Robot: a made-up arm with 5 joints.
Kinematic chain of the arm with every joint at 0, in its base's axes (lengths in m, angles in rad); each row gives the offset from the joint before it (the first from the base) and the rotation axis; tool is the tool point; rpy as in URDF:
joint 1: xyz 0 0 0.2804 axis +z
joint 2: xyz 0 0 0 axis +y
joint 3: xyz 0.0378 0 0.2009 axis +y
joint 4: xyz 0.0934 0 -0.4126 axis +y
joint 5: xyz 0.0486 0 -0.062 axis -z
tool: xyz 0 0 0 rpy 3.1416 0 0
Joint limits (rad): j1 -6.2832..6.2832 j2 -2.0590..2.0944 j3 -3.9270..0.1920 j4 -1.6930..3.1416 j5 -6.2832..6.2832
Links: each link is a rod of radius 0.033 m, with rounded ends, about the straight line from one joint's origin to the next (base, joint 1, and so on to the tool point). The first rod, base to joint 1, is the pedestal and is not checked.
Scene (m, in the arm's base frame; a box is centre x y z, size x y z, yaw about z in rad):
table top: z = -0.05
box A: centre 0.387 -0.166 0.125 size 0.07 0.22 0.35 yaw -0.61
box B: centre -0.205 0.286 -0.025 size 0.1 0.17 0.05 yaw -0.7
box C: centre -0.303 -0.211 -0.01 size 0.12 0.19 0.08 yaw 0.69
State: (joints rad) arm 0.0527 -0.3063 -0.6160 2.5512 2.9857
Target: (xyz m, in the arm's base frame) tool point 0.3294 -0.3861 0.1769
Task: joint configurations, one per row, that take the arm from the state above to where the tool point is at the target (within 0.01 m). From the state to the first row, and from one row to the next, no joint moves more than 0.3 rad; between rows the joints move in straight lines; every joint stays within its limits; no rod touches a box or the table.
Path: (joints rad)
1: -0.1146 -0.3645 -0.8679 2.3969 2.9961
2: -0.2819 -0.4226 -1.1197 2.2425 3.0066
3: -0.4493 -0.4808 -1.3716 2.0882 3.0170
4: -0.6166 -0.5390 -1.6234 1.9338 3.0275
5: -0.6786 -0.2602 -1.5921 1.9073 3.0170
6: -0.7405 0.0185 -1.5607 1.8808 3.0066
7: -0.8025 0.2973 -1.5294 1.8543 2.9961
8: -0.8645 0.5760 -1.4980 1.8278 2.9857

